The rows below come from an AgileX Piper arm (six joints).
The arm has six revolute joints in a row. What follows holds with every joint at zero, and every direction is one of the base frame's.
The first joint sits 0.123 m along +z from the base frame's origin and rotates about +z.
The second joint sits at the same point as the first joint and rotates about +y.
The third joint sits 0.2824 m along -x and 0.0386 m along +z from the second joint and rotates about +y.
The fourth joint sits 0.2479 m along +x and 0.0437 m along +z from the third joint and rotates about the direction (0.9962, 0, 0.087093).
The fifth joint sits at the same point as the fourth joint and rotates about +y.
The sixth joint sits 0.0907 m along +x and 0.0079 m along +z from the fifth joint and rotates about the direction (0.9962, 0, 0.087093).
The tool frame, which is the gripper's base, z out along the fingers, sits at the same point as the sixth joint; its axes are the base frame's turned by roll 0, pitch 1.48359 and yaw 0 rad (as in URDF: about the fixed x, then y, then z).
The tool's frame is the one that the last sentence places.
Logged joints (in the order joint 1, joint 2, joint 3, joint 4, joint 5, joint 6), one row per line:
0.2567 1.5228 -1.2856 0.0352 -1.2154 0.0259
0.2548 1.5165 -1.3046 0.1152 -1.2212 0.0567
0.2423 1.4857 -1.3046 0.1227 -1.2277 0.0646
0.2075 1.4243 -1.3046 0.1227 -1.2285 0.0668
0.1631 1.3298 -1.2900 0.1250 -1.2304 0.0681
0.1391 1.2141 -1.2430 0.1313 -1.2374 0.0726
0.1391 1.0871 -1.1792 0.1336 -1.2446 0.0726
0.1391 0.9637 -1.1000 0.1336 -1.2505 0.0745
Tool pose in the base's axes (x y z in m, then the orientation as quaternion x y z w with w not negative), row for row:
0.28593 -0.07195 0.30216 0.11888 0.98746 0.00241 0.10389
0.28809 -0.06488 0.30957 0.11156 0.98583 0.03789 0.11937
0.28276 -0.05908 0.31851 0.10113 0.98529 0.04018 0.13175
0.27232 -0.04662 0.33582 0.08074 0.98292 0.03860 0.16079
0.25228 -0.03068 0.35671 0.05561 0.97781 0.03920 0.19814
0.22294 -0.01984 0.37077 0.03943 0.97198 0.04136 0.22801
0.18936 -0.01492 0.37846 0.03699 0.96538 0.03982 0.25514
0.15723 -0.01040 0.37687 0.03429 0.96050 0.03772 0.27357
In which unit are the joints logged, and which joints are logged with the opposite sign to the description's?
The joints are logged in radians. Opposite sign: joint 1, joint 5, joint 6.
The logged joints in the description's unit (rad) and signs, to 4 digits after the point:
-0.2567 1.5228 -1.2856 0.0352 1.2154 -0.0259
-0.2548 1.5165 -1.3046 0.1152 1.2212 -0.0567
-0.2423 1.4857 -1.3046 0.1227 1.2277 -0.0646
-0.2075 1.4243 -1.3046 0.1227 1.2285 -0.0668
-0.1631 1.3298 -1.2900 0.1250 1.2304 -0.0681
-0.1391 1.2141 -1.2430 0.1313 1.2374 -0.0726
-0.1391 1.0871 -1.1792 0.1336 1.2446 -0.0726
-0.1391 0.9637 -1.1000 0.1336 1.2505 -0.0745

